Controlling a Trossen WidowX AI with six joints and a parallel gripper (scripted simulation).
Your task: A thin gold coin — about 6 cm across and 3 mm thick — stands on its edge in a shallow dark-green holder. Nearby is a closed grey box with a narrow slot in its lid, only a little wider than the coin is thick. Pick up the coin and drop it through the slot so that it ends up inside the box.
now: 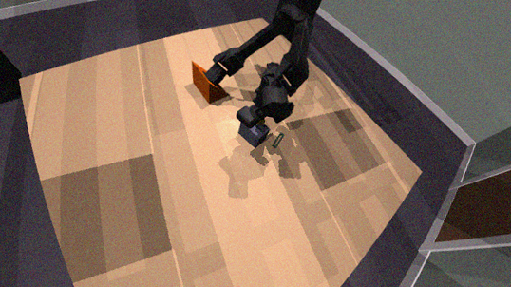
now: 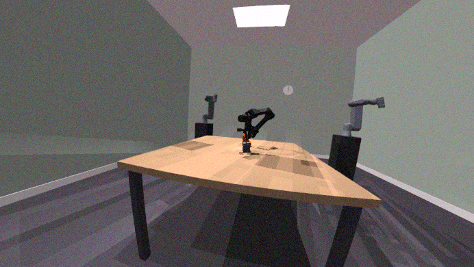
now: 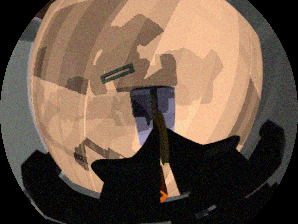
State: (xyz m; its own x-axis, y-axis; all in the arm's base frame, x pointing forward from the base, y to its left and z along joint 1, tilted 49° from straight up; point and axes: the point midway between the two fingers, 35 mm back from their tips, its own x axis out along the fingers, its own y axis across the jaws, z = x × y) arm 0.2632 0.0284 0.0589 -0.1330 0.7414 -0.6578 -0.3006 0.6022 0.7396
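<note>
My gripper tip is 20 mm below the gold coin.
</note>
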